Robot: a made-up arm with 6 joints.
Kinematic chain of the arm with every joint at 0, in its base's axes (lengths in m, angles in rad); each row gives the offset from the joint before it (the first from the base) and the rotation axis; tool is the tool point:
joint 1: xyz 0 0 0.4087 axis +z
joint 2: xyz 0 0 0 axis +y
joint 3: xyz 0 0 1.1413 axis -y
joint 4: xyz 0 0 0 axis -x
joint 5: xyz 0.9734 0 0 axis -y
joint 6: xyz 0 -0.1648 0 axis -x
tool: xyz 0 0 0
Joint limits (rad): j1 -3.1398..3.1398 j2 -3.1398..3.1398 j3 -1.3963..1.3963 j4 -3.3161..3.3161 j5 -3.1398..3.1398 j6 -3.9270..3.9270
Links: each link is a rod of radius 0.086 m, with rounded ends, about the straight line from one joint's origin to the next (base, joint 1, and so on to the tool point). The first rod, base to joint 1, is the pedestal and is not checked.
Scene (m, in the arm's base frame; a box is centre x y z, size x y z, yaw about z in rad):
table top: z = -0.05
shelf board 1: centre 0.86 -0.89 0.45 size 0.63 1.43 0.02 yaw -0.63
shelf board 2: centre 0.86 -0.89 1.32 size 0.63 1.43 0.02 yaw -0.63
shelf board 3: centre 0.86 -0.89 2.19 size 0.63 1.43 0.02 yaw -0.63
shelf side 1: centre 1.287 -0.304 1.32 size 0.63 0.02 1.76 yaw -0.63
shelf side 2: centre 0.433 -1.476 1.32 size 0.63 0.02 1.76 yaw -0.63
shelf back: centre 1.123 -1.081 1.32 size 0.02 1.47 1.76 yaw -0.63
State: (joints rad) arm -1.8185 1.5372 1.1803 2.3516 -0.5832 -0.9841
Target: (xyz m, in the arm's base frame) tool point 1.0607 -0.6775 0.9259
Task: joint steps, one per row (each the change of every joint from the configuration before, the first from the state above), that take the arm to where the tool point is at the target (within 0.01 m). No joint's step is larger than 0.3 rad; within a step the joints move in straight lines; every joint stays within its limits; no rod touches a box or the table.
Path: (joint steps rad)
1: 0.0238 -0.1968 -0.2957 0.0365 -0.1277 -0.0513
2: 0.0238 -0.1968 -0.2957 0.0364 -0.1277 -0.0512
3: 0.0238 -0.1968 -0.2957 0.0365 -0.1277 -0.0513
4: 0.0239 -0.1968 -0.2958 0.0364 -0.1277 -0.0513
5: 0.0238 -0.1968 -0.2957 0.0365 -0.1277 -0.0512
6: 0.0238 -0.1968 -0.2957 0.0364 -0.1277 -0.0513
7: 0.0238 -0.1967 -0.2957 0.0365 -0.1277 -0.0513
8: 0.2241 -0.0822 -0.0053 0.0277 0.2234 0.0897
9: 0.2240 -0.0822 -0.0053 0.0278 0.2235 0.0898
10: 0.2241 -0.0821 -0.0054 0.0278 0.2235 0.0897
11: 0.2240 -0.0822 -0.0053 0.0278 0.2235 0.0897
12: 0.0241 0.1867 0.2125 -0.0264 0.0000 0.0000
13: 0.0240 0.1868 0.2125 -0.0264 0.0000 0.0000
14: 0.0241 0.1867 0.2125 -0.0264 0.0000 0.0000

